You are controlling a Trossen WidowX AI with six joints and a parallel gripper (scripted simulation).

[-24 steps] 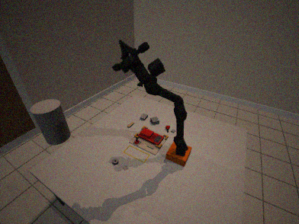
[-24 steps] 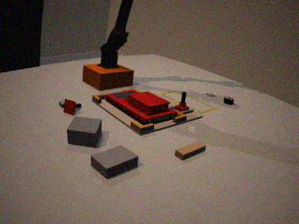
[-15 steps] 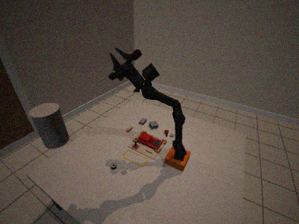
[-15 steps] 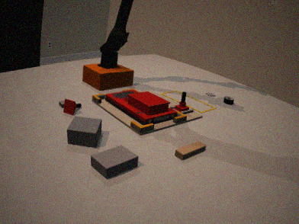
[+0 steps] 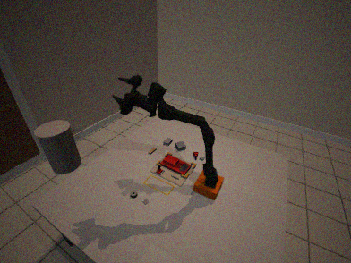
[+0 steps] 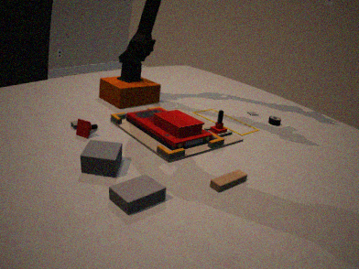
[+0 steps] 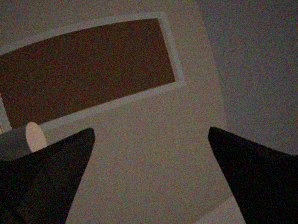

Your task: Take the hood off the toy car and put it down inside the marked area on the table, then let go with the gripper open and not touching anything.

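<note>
Right now my gripper tip is 60 cm above the red hood, 26 cm to the left of it and 18 cm past it. Round my gripper tip: black wheel 63 cm below, 8 cm to the left, 8 cm behind; tan block 63 cm below, 33 cm to the right, 1 cm ahead.
</note>
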